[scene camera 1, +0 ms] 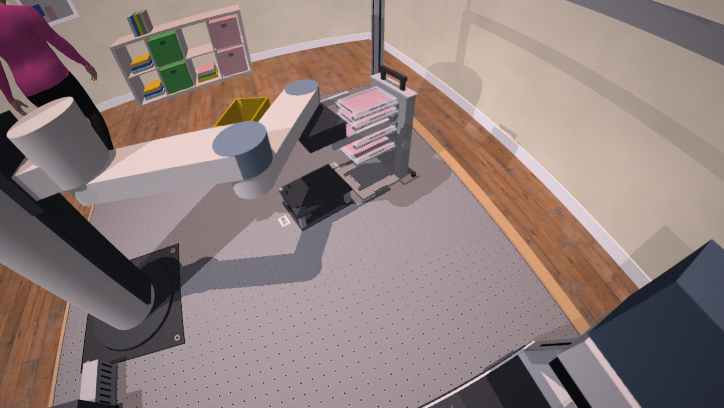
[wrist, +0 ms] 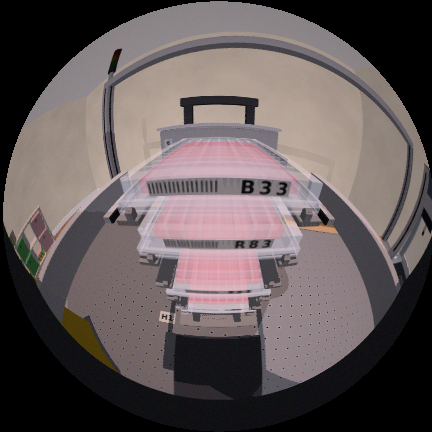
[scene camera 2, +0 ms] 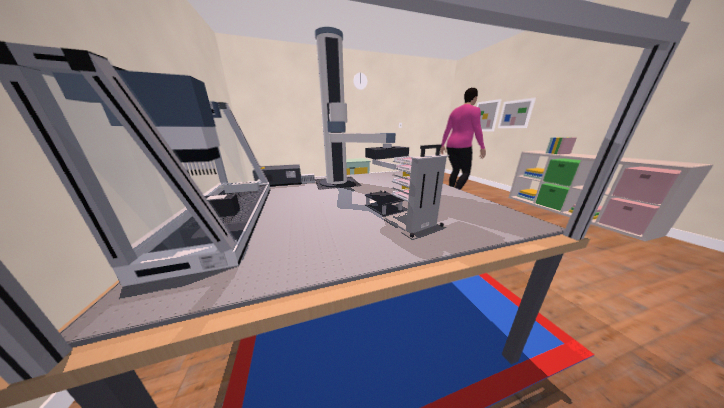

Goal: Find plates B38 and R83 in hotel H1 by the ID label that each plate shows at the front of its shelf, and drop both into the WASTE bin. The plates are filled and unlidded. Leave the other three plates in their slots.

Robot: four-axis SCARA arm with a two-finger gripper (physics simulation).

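Frame: origin at the arm's base, x up, y back, z right, level; centimetres.
Seen in the pictures: gripper, fingertip midpoint: (scene camera 1: 366,107) (wrist: 218,175); arm's base, origin of the base link: (scene camera 1: 135,305) (scene camera 2: 336,184).
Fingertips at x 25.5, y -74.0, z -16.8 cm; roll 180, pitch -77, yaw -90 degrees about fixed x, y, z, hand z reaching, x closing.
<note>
Offsets run from my fingertips to a thing's top centre. "pt": to the spot under its first point.
Hotel H1 (scene camera 1: 406,136) (scene camera 2: 427,195) holds several pink-filled, unlidded plates. In the wrist view the top plate reads B33 @(dz -0.1, dx +2.4, dy -0.2 cm) (wrist: 219,187) and the one below reads R83 @(dz -0.1, dx -0.4, dy -0.2 cm) (wrist: 235,244). Lower labels are hidden or too small, and no label B38 is readable. My gripper (scene camera 1: 371,107) (scene camera 2: 397,164) (wrist: 218,175) is open and empty, its fingers along both sides of the upper plates. I cannot tell whether a finger touches a plate. The yellow WASTE bin @(dz -22.4, dx -4.2, dy +30.5 cm) (scene camera 1: 253,108) (wrist: 85,340) stands left of the hotel, partly behind the arm in scene camera 1; its contents are not visible.
A low black stand (scene camera 1: 316,195) (scene camera 2: 383,201) (wrist: 218,360) is in front of the hotel. A black handle @(pt dz -0.4, dx +7.1, dy -7.6 cm) (scene camera 1: 394,76) (scene camera 2: 430,147) (wrist: 219,101) tops the hotel. A large framed machine @(pt dz +70.1, dx +15.8, dy -3.8 cm) (scene camera 2: 167,116) is at the table's other side. A person (scene camera 1: 35,50) (scene camera 2: 462,129) stands beyond the table.
</note>
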